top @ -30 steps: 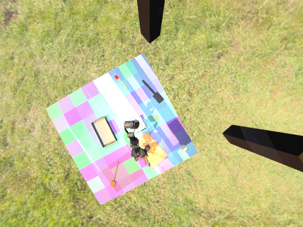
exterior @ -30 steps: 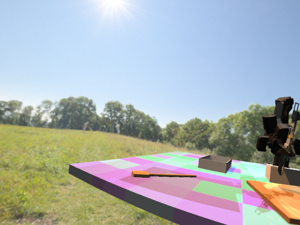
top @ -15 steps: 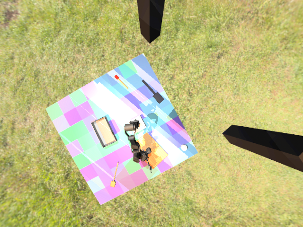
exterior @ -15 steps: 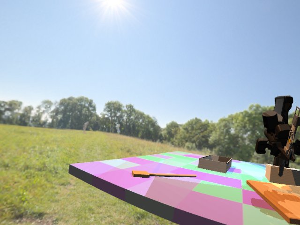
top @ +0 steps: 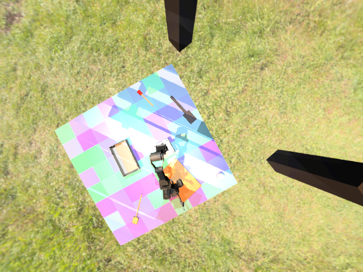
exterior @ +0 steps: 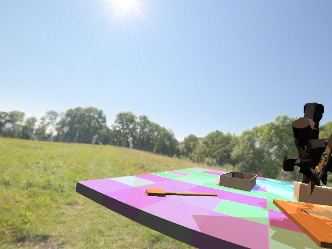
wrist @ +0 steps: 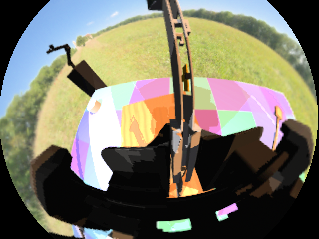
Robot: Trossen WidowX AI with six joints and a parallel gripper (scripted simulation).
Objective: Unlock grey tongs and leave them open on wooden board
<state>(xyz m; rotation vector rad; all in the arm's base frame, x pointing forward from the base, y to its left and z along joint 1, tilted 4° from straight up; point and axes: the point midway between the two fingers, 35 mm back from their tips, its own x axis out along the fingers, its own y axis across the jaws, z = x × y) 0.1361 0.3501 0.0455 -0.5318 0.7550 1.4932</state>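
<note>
The wooden board lies 40 mm behind my gripper tip, 30 mm to the right of it and 120 mm below it. From my gripper tip the other things lie so: roasting tin (200 mm ahead, 520 mm to the right, 90 mm below); then dark spatula (500 mm behind, 500 mm to the right, 120 mm below); then small white disc (360 mm behind, 190 mm to the left, 110 mm below).
</note>
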